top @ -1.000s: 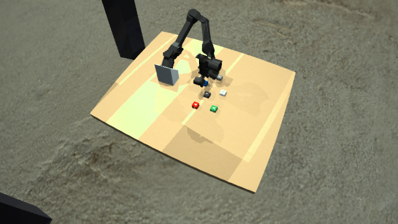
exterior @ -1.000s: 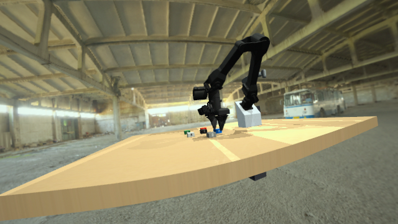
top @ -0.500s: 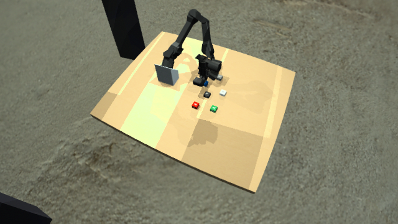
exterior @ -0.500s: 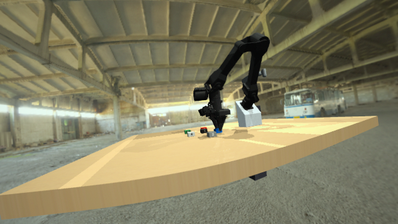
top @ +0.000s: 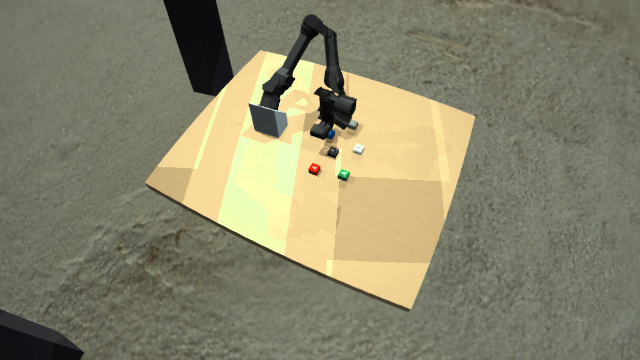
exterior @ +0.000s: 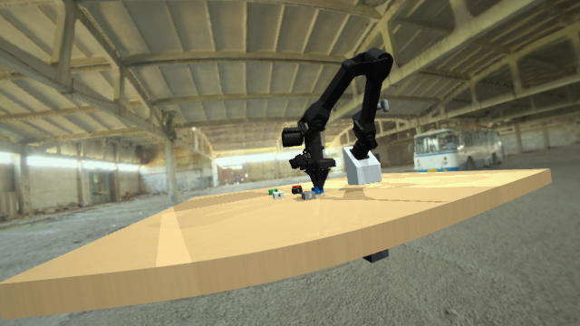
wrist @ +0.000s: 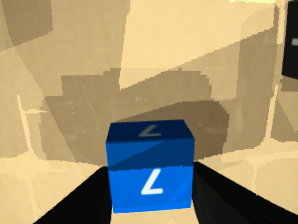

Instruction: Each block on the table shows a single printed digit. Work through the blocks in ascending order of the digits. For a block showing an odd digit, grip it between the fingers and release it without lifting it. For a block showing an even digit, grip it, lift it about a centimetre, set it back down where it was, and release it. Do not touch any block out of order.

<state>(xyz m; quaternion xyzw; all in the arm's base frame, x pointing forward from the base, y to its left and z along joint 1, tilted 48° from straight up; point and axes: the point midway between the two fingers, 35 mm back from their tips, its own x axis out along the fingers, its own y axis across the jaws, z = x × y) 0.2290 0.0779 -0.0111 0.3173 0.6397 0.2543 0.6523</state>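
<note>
My gripper tip is right at the blue block. Round my gripper tip: black block: 80 mm to the right, 50 mm ahead; then grey block: 80 mm to the left, 70 mm ahead; then white block: 130 mm ahead, 30 mm to the right.
</note>
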